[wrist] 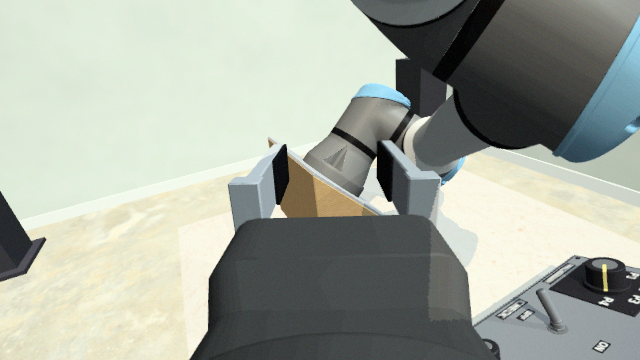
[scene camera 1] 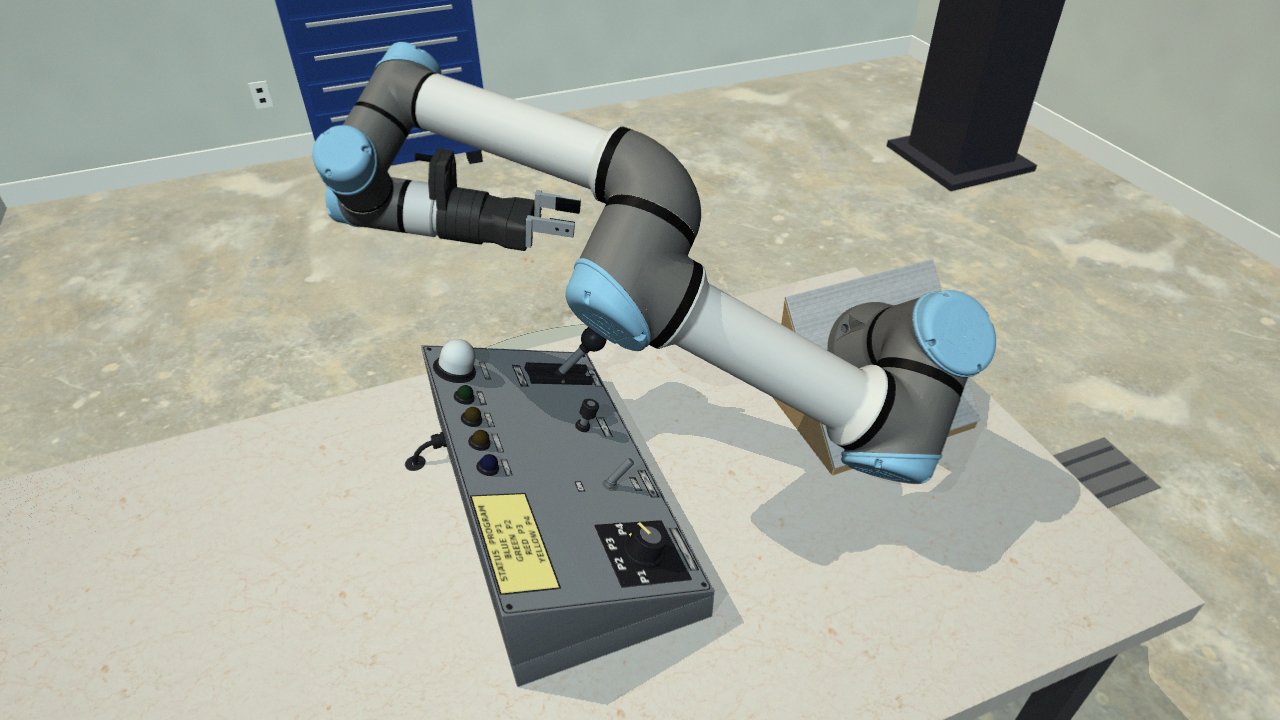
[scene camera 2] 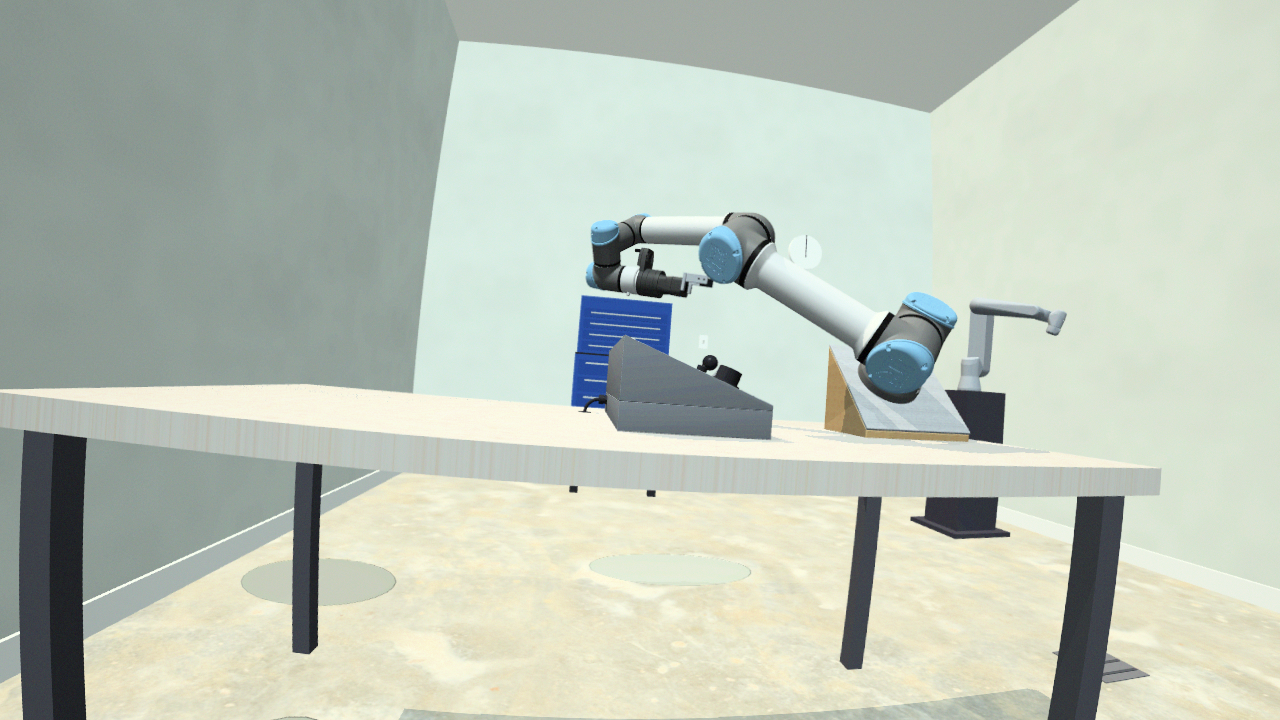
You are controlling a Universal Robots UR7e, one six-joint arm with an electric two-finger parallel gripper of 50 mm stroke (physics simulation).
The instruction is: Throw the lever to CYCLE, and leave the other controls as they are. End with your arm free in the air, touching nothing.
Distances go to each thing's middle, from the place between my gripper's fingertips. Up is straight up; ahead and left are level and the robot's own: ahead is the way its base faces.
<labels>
Now: the black ball-topped lever (scene camera 1: 591, 341) 23 cm below my hand, 1 cm to the left of it and 1 cm ahead of it. Also, from my hand: grey control panel (scene camera 1: 548, 525) (26 cm below, 19 cm to the left, 14 cm ahead).
</labels>
